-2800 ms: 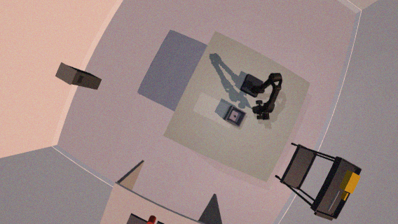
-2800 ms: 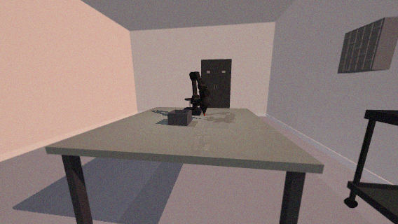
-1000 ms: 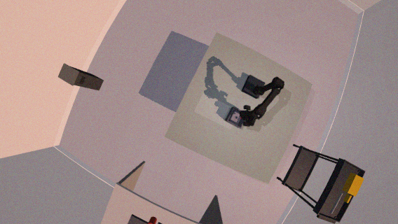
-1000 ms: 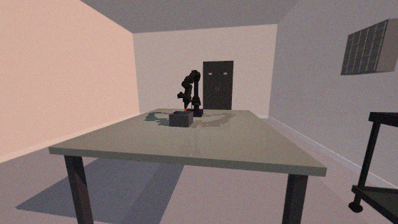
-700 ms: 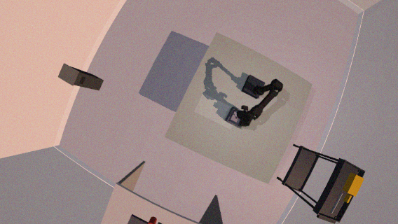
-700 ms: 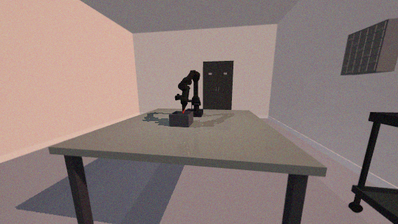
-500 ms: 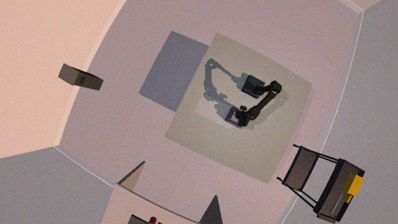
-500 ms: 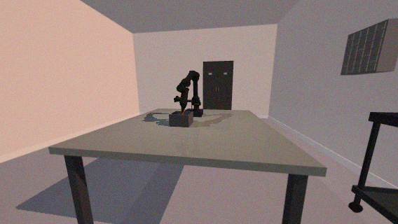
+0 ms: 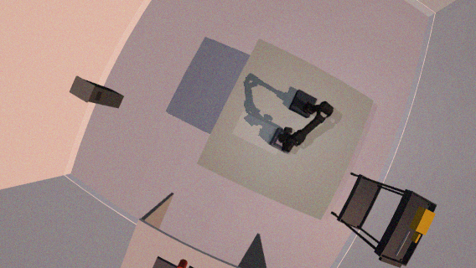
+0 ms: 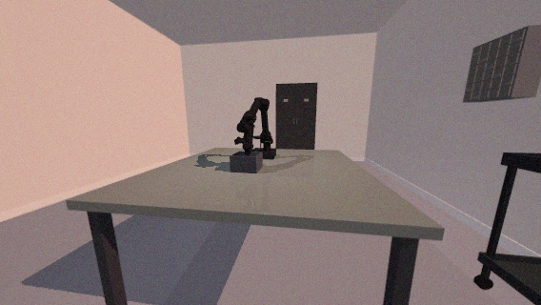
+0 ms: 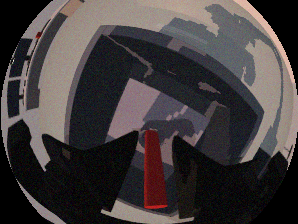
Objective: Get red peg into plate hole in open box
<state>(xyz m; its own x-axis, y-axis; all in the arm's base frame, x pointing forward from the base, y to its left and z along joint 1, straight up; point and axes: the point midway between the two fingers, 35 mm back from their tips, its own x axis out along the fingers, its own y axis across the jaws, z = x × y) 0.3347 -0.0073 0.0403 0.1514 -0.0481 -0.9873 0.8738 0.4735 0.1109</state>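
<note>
Right now the red peg is 10 mm behind my gripper tip, 10 mm to the left of it and 20 mm above it. Round my gripper tip: dark box 10 mm to the left, 40 mm below.
</note>
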